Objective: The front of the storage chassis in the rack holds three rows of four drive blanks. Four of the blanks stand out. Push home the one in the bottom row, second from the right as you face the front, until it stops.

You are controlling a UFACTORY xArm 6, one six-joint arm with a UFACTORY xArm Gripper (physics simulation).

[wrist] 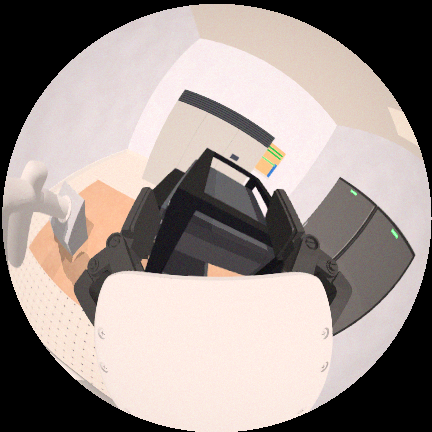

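Seen in the pictures: gripper, fingertip midpoint: (pixel 212 201); arm's base, link origin: (pixel 63 208).
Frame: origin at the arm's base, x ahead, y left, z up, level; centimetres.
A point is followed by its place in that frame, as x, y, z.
The rack (pixel 171 225) {53.8, -8.0, 34.2} is a black open frame in the middle of the wrist view, seen at a slant. Inside it, dark grey surfaces of what looks like the storage chassis (pixel 227 192) {63.4, 19.5, 34.5} show through the open top and side. The rows of drive blanks cannot be made out, so the bottom-row blank does not show. My gripper (pixel 212 201) {56.3, -17.5, 46.1} is open, with nothing between its fingers. The fingers appear on either side of the rack in the picture; their distance from it cannot be told. The pale gripper housing hides the lower part of the rack.
The arm's pale base (pixel 30 215) {28.1, -24.4, 31.0} stands on a grey block (pixel 74 227) {11.0, -0.9, -3.7} at the left, over an orange mat (pixel 110 200) {0.9, 43.1, -18.9}. A beige cabinet (pixel 200 127) stands behind the rack, beside an orange panel (pixel 264 166). Dark grey cabinets (pixel 345 217) stand at the right.
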